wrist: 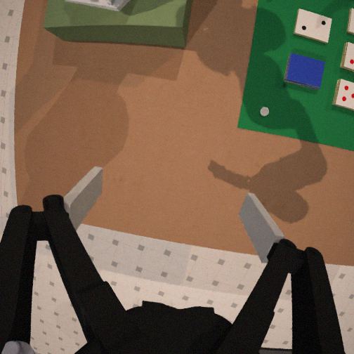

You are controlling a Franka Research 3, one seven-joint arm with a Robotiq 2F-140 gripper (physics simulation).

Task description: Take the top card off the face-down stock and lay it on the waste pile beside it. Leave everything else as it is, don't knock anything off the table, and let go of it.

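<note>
The face-down stock (305, 70) is a small blue-backed stack at the upper right, lying on a green mat (330, 131). A face-up white card pile (313, 25) with two black dots lies beside it, farther up in the view; it may be the waste pile, but I cannot tell for certain. My gripper (174, 192) is open and empty, its two grey fingertips wide apart above the table's near edge. It is below and to the left of the stock in the view, well away from it.
More face-up cards with red dots (345, 95) lie at the right edge, partly cut off. A small round grey disc (264, 111) lies near the mat's corner. A green block-like box (117, 30) stands at the upper left of the brown table (165, 150). The speckled floor shows beyond the table edge.
</note>
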